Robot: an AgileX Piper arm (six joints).
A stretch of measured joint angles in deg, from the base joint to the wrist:
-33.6, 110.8, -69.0, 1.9, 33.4, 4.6
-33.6, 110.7, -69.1, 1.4, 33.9, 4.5
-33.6, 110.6, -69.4, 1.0, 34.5, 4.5
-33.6, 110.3, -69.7, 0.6, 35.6, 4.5
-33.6, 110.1, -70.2, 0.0, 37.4, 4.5
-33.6, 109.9, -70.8, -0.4, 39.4, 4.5
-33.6, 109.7, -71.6, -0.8, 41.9, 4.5
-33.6, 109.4, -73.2, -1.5, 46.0, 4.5
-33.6, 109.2, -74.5, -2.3, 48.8, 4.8
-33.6, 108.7, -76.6, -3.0, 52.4, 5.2
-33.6, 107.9, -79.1, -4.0, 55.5, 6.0
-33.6, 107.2, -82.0, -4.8, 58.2, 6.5
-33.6, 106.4, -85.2, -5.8, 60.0, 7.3
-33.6, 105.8, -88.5, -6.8, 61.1, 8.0
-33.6, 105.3, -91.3, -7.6, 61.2, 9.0
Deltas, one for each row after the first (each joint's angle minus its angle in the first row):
0.0, -0.1, -0.1, -0.5, 0.5, -0.1
0.0, -0.2, -0.4, -0.9, 1.1, -0.1
0.0, -0.5, -0.7, -1.3, 2.2, -0.1
0.0, -0.7, -1.2, -1.9, 4.0, -0.1
0.0, -0.9, -1.8, -2.3, 6.0, -0.1
0.0, -1.1, -2.6, -2.7, 8.5, -0.1
0.0, -1.4, -4.2, -3.4, 12.6, -0.1
0.0, -1.6, -5.5, -4.2, 15.4, 0.2
0.0, -2.1, -7.6, -4.9, 19.0, 0.6
0.0, -2.9, -10.1, -5.9, 22.1, 1.4
0.0, -3.6, -13.0, -6.7, 24.8, 1.9
0.0, -4.4, -16.2, -7.7, 26.6, 2.7
0.0, -5.0, -19.5, -8.7, 27.7, 3.4
0.0, -5.5, -22.3, -9.5, 27.8, 4.4

